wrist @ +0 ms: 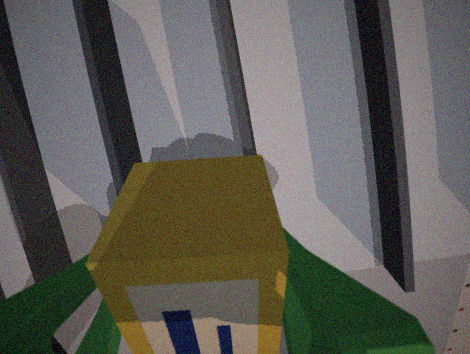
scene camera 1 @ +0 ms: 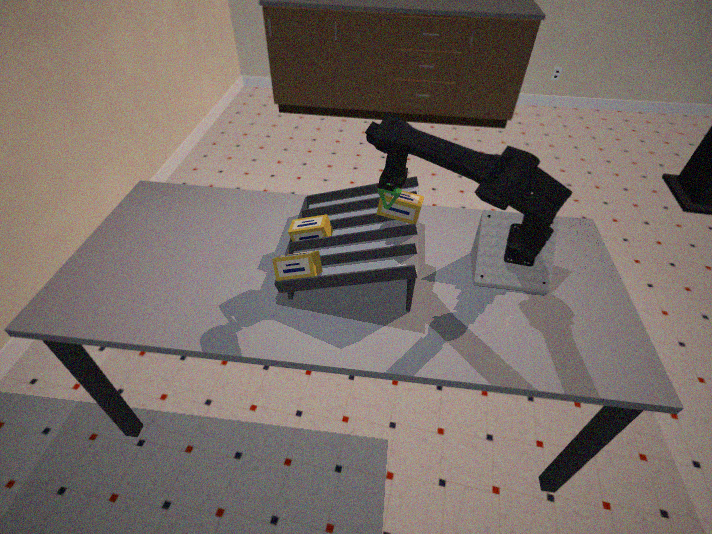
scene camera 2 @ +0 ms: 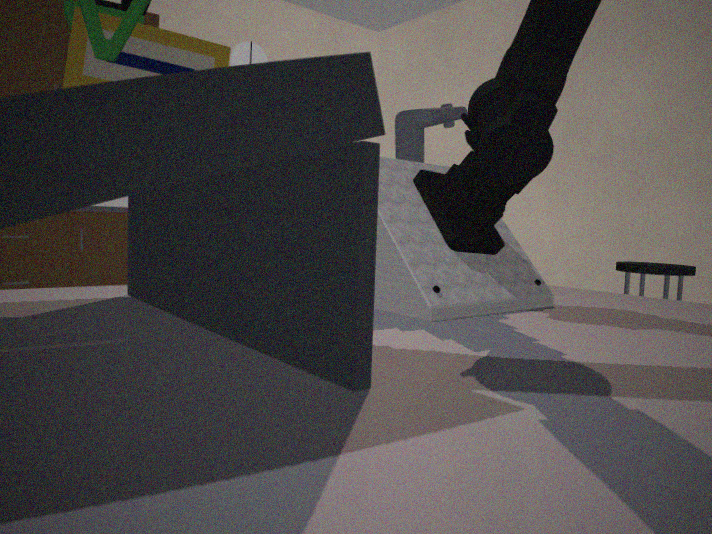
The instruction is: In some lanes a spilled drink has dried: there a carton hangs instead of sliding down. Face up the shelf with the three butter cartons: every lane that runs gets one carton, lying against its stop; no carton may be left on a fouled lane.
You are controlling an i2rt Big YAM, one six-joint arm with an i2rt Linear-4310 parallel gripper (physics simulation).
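Places are measured from the arm's base along level axes (x left, y ahead, z down), in metres.
Pixels of known places: gripper, fingertip midpoint: (wrist: 201, 236) (scene camera 1: 388, 203) (scene camera 2: 101, 74); arm's base, origin of the base link: (scene camera 1: 521, 244) (scene camera 2: 454, 215).
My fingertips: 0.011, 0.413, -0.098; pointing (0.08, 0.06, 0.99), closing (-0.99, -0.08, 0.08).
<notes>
Ahead of a thing's pixels: the offset from my fingertips to its top centre, as dx, dy, dz. Level surfaces: height alone.
The tilted shelf (scene camera 1: 356, 278) (scene camera 2: 247, 241) (wrist: 380, 125) has dark rails between pale lanes, high end toward the arm. A yellow carton @[+0.204, +0.231, +0.052] (scene camera 1: 296, 267) lies at the low end of the front lane. Another yellow carton @[+0.031, +0.240, +0.076] (scene camera 1: 310, 228) lies at the low end of the second lane from the back. My gripper (scene camera 1: 389, 198) (scene camera 2: 109, 51) (wrist: 201, 236), with green fingers, is shut on the third butter carton @[+0.003, -0.035, -0.041] (scene camera 1: 407, 211) (scene camera 2: 155, 48) (wrist: 200, 210) and holds it above the high end. In the wrist view it covers part of a lane between two rails. Contact with the shelf is hidden.
The shelf stands on a grey table @[dz +0.207] (scene camera 1: 143, 258). The arm's pale base plate (scene camera 1: 494, 252) (scene camera 2: 414, 229) is beyond the shelf's high end. A brown cabinet (scene camera 1: 368, 63) stands behind the table. Shadows of the arm fall across the lanes and table.
</notes>
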